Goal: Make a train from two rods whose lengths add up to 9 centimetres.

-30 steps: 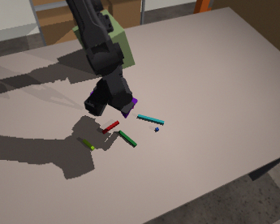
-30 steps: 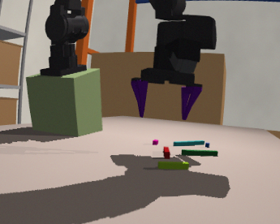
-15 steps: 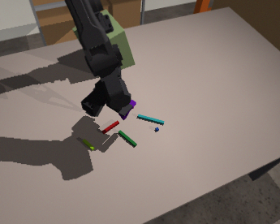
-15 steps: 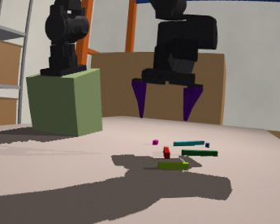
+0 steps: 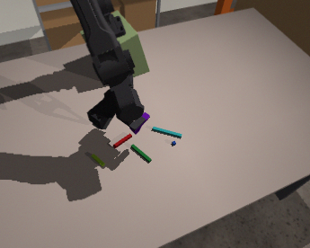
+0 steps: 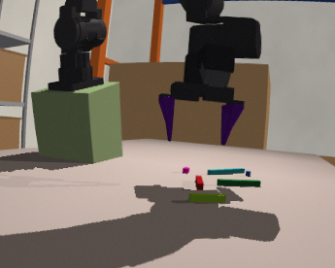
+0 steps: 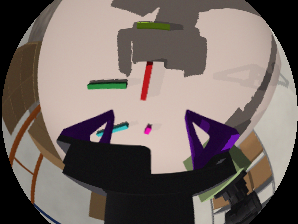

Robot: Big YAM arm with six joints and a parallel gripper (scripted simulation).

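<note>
The red rod lies 20 mm ahead of my hand, 10 mm to the right of it and 70 mm below it. The rest, counted from my hand: magenta rod: 50 mm behind, 80 mm to the left, 70 mm below; lime rod: 60 mm ahead, 100 mm to the right, 70 mm below; green rod: 80 mm ahead, 30 mm to the left, 70 mm below.
</note>
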